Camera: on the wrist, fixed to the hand. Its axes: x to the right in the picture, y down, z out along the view.
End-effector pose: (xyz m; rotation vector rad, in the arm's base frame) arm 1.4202 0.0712 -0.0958 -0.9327 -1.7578 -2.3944
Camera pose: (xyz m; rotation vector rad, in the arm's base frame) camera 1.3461 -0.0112 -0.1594 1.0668 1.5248 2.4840
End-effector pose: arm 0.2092 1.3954 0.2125 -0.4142 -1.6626 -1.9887
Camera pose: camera 0.1871 1.2868 0.1489 -0.5973 -1.5266 -2.1146
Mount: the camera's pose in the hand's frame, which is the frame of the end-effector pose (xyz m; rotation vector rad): 0.0044 -0.0515 -0.1169 -0.1693 -0.0845 0.0421
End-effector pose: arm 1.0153 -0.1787 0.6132 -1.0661 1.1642 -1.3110
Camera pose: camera 0.8925 -0.1754 0.6485 -1.2012 1.2438 -1.1393
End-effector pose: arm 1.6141 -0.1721 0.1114 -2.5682 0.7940 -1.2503
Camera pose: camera 1.5460 -0.1227 0.2076 -2.6996 0.9694 -1.0981
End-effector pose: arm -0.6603 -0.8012 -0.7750 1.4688 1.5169 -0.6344
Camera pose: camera -0.7384 -0.7077 -0.7364 1.3258 1.4346 -0.5232
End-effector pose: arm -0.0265 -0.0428 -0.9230 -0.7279 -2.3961 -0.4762
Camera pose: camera -0.0102 -0.1378 -0.8391 -0.8869 -2.4341 -0.6486
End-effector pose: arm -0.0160 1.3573 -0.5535 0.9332 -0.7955 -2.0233
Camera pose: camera 0.0580 1.3551 -0.6577 0.7338 -0.6709 -2.0684
